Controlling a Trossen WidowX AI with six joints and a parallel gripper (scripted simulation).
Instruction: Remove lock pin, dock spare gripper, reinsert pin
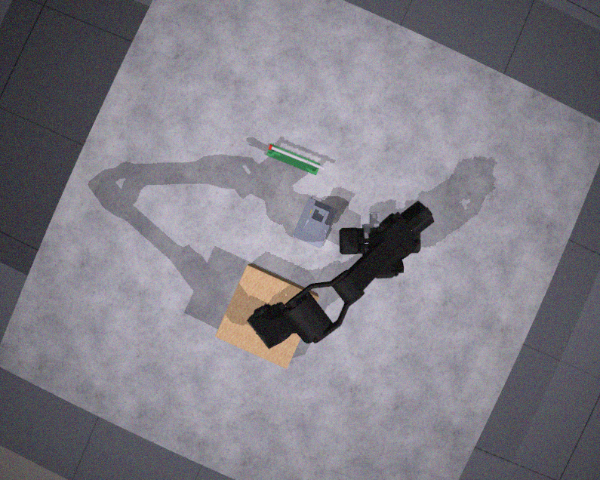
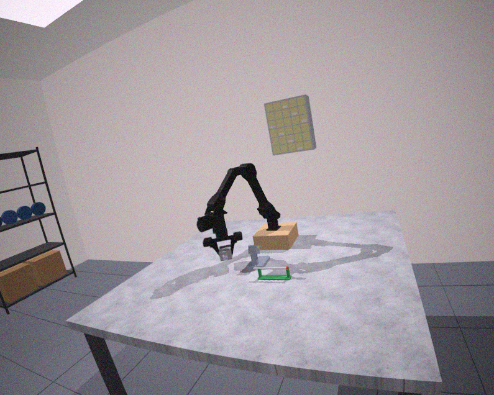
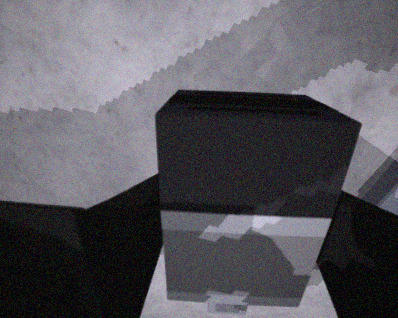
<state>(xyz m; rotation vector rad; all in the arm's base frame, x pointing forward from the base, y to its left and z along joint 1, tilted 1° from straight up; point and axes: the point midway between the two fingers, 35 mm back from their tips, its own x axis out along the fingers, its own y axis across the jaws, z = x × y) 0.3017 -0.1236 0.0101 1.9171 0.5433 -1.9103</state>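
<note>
Now: gripper tip 1 cm short of the spare gripper, 1 cm to the right of it and 2 cm below it. The rest, counted from my gripper tip: green cradle (8 cm ahead, 28 cm to the left, 3 cm below); then socket mount (2 cm behind, 15 cm to the left).
</note>
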